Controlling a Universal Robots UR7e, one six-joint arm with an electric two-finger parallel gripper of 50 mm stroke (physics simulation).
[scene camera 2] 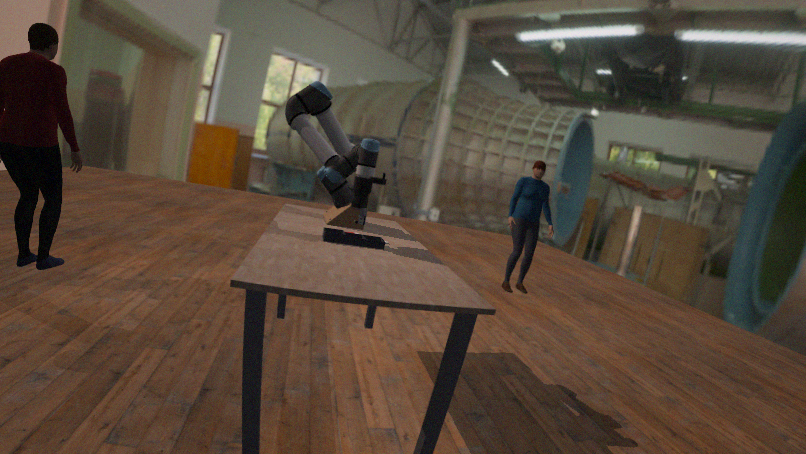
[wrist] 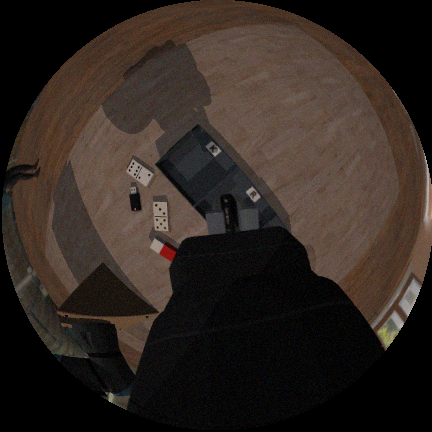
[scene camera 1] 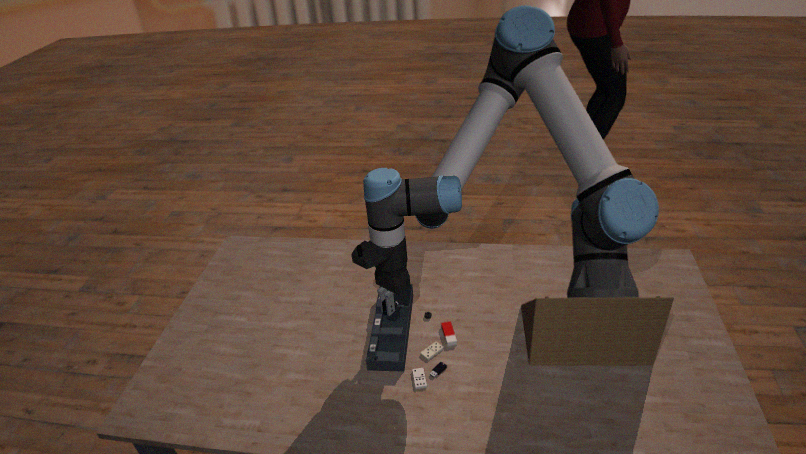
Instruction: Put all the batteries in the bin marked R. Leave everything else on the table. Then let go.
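Seen in the pictures: gripper, fingertip midpoint: (scene camera 2: 361, 224) (wrist: 227, 206) (scene camera 1: 388, 311); arm's base at its link origin: (scene camera 2: 347, 200) (wrist: 92, 325) (scene camera 1: 602, 300).
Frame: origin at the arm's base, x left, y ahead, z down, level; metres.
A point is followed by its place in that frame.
My gripper (scene camera 1: 388, 307) {x 0.020, y 0.477, z 0.035 m} (scene camera 2: 362, 222) {x 0.020, y 0.477, z 0.035 m} (wrist: 227, 206) {x 0.020, y 0.477, z 0.035 m} is shut on a slim black battery (wrist: 229, 206) {x 0.020, y 0.479, z 0.028 m}, which shows glossy between the grey fingertips. The fingertips are over the dark bin tray (scene camera 1: 385, 364) {x 0.125, y 0.473, z 0.097 m} (scene camera 2: 354, 239) {x -0.003, y 0.521, z 0.094 m} (wrist: 181, 187) {x 0.071, y 0.436, z 0.108 m}. In the wrist view they overlap the near part of the bin marked R (wrist: 240, 187) {x 0.018, y 0.503, z 0.091 m}, beside its white R label (wrist: 253, 194) {x -0.002, y 0.511, z 0.091 m}. Their exact height above its floor is hard to tell. The gripper and battery hide part of that bin. The bin marked K (wrist: 188, 165) {x 0.090, y 0.465, z 0.112 m} adjoins it. No loose battery shows on the table.
Two dominoes (scene camera 1: 432, 350) {x 0.062, y 0.374, z 0.113 m} (scene camera 1: 419, 378) {x 0.147, y 0.395, z 0.111 m} (wrist: 160, 216) {x 0.060, y 0.376, z 0.112 m} (wrist: 140, 172) {x 0.139, y 0.398, z 0.112 m}, a black USB stick (scene camera 1: 438, 369) {x 0.119, y 0.356, z 0.112 m} (wrist: 135, 199) {x 0.112, y 0.360, z 0.112 m} and a red and white block (scene camera 1: 448, 333) {x 0.013, y 0.340, z 0.106 m} (wrist: 164, 250) {x 0.013, y 0.339, z 0.106 m} lie beside the tray. A small black round piece (scene camera 1: 427, 315) {x -0.049, y 0.396, z 0.111 m} is nearby. A brown panel (scene camera 1: 597, 332) {x 0.082, y 0.022, z 0.015 m} stands before the arm's base.
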